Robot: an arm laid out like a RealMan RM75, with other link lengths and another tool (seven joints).
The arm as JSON. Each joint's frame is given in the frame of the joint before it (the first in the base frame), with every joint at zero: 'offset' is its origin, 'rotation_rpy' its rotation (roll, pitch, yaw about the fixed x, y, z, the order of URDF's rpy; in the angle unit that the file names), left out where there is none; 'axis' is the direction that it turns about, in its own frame. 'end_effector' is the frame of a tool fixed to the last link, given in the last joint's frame.
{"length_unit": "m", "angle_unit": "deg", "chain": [
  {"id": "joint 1", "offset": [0.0, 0.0, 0.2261], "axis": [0.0, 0.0, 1.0]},
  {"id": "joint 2", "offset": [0.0, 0.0, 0.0], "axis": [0.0, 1.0, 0.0]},
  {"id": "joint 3", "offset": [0.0, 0.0, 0.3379], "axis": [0.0, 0.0, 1.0]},
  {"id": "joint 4", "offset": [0.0, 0.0, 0.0], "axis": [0.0, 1.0, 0.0]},
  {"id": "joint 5", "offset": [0.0, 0.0, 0.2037], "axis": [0.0, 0.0, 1.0]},
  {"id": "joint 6", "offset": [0.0, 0.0, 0.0], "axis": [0.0, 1.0, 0.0]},
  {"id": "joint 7", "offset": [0.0, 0.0, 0.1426], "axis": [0.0, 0.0, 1.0]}
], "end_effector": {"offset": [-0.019, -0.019, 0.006], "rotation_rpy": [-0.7, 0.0, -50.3]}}
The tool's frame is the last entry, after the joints.
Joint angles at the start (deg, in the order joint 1, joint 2, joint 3, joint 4, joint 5, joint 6, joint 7):
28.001, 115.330, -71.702, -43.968, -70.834, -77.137, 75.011
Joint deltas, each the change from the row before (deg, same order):
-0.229, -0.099, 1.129, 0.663, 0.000, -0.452, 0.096
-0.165, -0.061, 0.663, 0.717, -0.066, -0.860, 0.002
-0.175, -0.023, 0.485, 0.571, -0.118, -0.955, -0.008
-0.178, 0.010, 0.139, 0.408, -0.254, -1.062, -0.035
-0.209, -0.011, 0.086, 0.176, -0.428, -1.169, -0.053
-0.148, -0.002, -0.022, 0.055, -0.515, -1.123, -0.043
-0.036, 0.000, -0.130, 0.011, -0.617, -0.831, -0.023
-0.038, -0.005, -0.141, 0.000, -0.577, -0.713, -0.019
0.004, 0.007, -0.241, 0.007, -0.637, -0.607, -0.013
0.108, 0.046, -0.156, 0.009, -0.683, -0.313, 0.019
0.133, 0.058, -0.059, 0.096, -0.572, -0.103, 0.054
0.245, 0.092, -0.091, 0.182, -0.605, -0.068, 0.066
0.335, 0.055, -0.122, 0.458, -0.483, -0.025, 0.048
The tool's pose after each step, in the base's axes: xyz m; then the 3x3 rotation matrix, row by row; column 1 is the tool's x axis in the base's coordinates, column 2 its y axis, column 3 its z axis. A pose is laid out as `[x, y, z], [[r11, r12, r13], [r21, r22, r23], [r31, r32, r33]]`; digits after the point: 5 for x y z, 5 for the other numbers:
[0.24371, 0.41110, -0.01677], [[0.70712, 0.30530, -0.63779], [0.64590, -0.64594, 0.40691], [-0.28775, -0.69968, -0.65394]]
[0.24746, 0.40933, -0.01575], [[0.70890, 0.29452, -0.64087], [0.63940, -0.65187, 0.40771], [-0.29769, -0.69880, -0.65043]]
[0.25022, 0.40694, -0.01548], [[0.70781, 0.28772, -0.64515], [0.63552, -0.65811, 0.40375], [-0.30841, -0.69578, -0.64867]]
[0.25178, 0.40368, -0.01670], [[0.70346, 0.28824, -0.64966], [0.63478, -0.66595, 0.39188], [-0.31968, -0.68806, -0.65144]]
[0.25274, 0.39999, -0.01779], [[0.69685, 0.29457, -0.65393], [0.63730, -0.67256, 0.37617], [-0.32899, -0.67889, -0.65641]]
[0.25285, 0.39645, -0.01922], [[0.68908, 0.30459, -0.65757], [0.64141, -0.67866, 0.35778], [-0.33729, -0.66831, -0.66302]]
[0.25248, 0.39379, -0.02114], [[0.68299, 0.31690, -0.65810], [0.64513, -0.68424, 0.34004], [-0.34254, -0.65680, -0.67177]]
[0.25226, 0.39139, -0.02292], [[0.67796, 0.32828, -0.65773], [0.64810, -0.68917, 0.32406], [-0.34691, -0.64597, -0.67999]]
[0.25187, 0.38913, -0.02527], [[0.67364, 0.34092, -0.65573], [0.65056, -0.69454, 0.30723], [-0.35069, -0.63355, -0.68966]]
[0.25123, 0.38799, -0.02765], [[0.67164, 0.35220, -0.65181], [0.65207, -0.69867, 0.29438], [-0.35172, -0.62275, -0.69891]]
[0.25096, 0.38760, -0.02970], [[0.67221, 0.35897, -0.64751], [0.65138, -0.70247, 0.28679], [-0.35191, -0.61456, -0.70603]]
[0.25017, 0.38755, -0.03236], [[0.67260, 0.36612, -0.64309], [0.65044, -0.70693, 0.27782], [-0.35291, -0.60515, -0.71362]]
[0.24973, 0.38789, -0.03519], [[0.67438, 0.37043, -0.63874], [0.64720, -0.71297, 0.26983], [-0.35545, -0.59536, -0.72056]]

